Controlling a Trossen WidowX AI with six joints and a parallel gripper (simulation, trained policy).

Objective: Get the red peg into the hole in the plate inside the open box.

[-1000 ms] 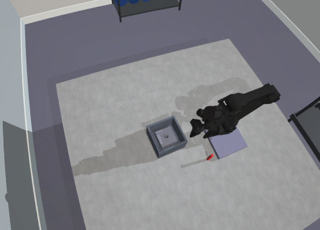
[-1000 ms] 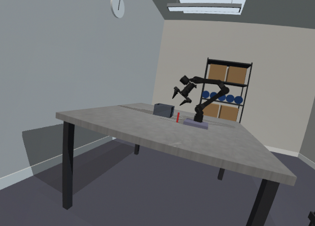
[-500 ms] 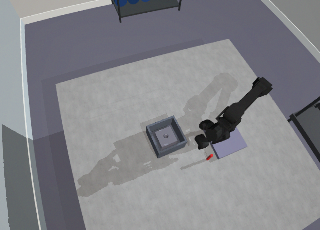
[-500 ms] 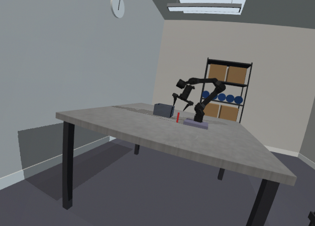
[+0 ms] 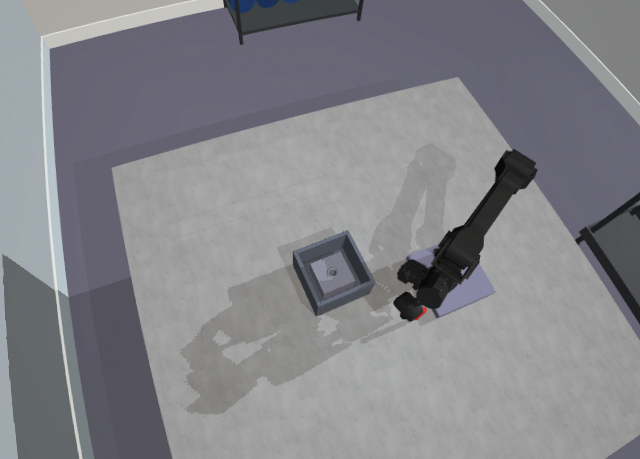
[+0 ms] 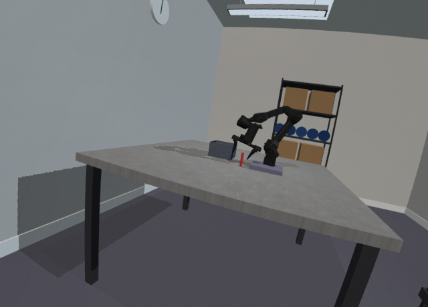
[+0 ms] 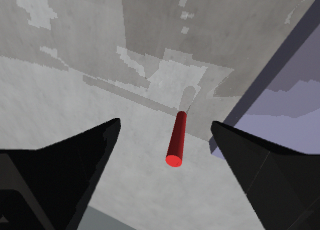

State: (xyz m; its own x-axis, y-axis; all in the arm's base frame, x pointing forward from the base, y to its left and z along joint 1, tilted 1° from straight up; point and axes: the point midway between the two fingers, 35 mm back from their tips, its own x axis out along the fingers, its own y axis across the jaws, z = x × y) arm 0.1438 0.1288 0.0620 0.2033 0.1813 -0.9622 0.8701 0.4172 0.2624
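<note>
My gripper tip is now 2 cm past the red peg, 1 cm to the right of it and 2 cm above it. Also, from my gripper tip: box: 19 cm ahead, 13 cm to the right, 3 cm below; plate: 19 cm ahead, 13 cm to the right, 1 cm below.
</note>
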